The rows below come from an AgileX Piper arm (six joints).
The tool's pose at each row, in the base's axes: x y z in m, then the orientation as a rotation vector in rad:
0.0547 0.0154 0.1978 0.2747 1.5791 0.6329
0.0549 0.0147 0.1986 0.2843 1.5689 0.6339
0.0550 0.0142 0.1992 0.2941 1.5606 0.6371
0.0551 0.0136 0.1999 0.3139 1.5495 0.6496
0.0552 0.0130 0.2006 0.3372 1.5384 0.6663
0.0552 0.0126 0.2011 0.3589 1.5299 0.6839
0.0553 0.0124 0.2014 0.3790 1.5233 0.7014
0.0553 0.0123 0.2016 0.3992 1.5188 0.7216
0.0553 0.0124 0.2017 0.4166 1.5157 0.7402
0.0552 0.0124 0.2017 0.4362 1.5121 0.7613
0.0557 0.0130 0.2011 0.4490 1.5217 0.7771
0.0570 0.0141 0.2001 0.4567 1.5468 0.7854
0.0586 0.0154 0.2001 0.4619 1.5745 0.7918
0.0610 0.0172 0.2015 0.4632 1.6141 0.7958
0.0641 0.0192 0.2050 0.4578 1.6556 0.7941
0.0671 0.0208 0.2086 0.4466 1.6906 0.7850
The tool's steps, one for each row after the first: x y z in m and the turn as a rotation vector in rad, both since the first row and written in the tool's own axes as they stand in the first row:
-0.0011 -0.0002 0.0000 0.0019 -0.0110 0.0064
-0.0018 -0.0003 0.0000 0.0032 -0.0197 0.0144
-0.0028 -0.0004 0.0000 0.0040 -0.0303 0.0346
-0.0037 -0.0005 -0.0001 0.0045 -0.0403 0.0599
-0.0043 -0.0006 -0.0001 0.0043 -0.0472 0.0847
-0.0047 -0.0006 -0.0001 0.0039 -0.0519 0.1086
-0.0049 -0.0006 -0.0001 0.0026 -0.0537 0.1344
-0.0049 -0.0004 -0.0001 0.0011 -0.0541 0.1573
-0.0049 -0.0004 -0.0002 -0.0007 -0.0544 0.1832
-0.0042 -0.0004 0.0004 0.0006 -0.0429 0.2015
-0.0029 -0.0003 0.0019 0.0079 -0.0185 0.2118
-0.0024 0.0005 0.0038 0.0156 0.0081 0.2193
-0.0029 0.0023 0.0066 0.0261 0.0456 0.2230
-0.0052 0.0052 0.0100 0.0364 0.0842 0.2191
-0.0077 0.0079 0.0133 0.0456 0.1155 0.2071

